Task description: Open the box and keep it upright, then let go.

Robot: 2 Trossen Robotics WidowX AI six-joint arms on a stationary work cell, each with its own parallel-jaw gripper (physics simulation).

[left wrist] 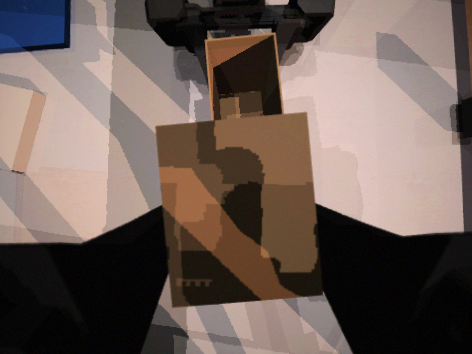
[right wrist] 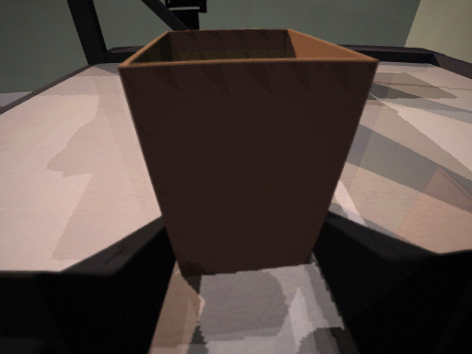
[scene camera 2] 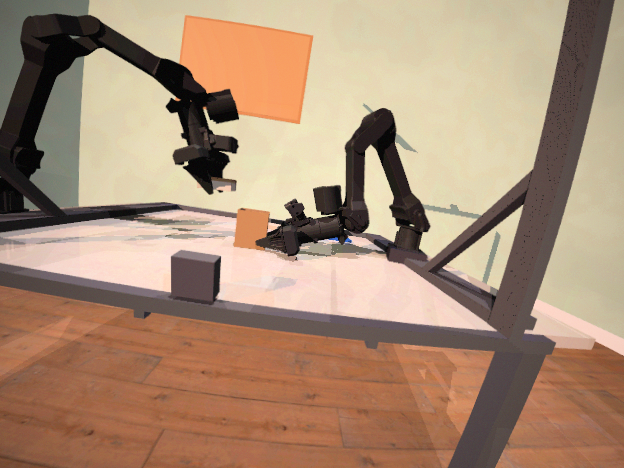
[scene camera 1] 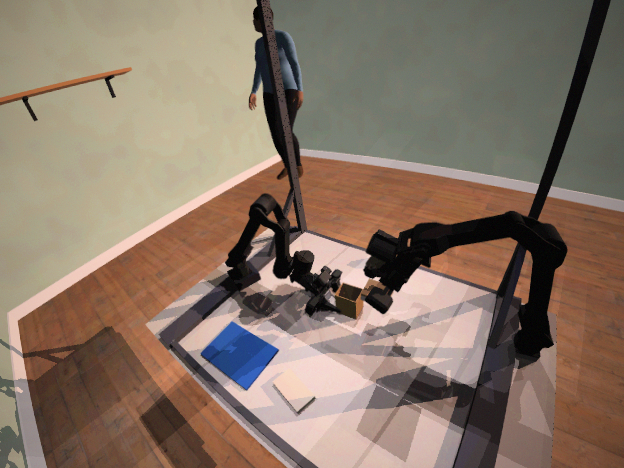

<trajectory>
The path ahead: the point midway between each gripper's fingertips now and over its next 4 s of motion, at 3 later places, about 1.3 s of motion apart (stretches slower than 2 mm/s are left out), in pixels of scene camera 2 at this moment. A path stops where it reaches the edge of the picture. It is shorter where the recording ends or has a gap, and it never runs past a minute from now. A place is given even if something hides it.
My left gripper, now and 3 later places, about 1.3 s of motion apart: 216, 193; 205, 236; 208, 228; 216, 174
My right gripper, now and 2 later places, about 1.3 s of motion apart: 257, 240; 296, 209; 316, 187
</trajectory>
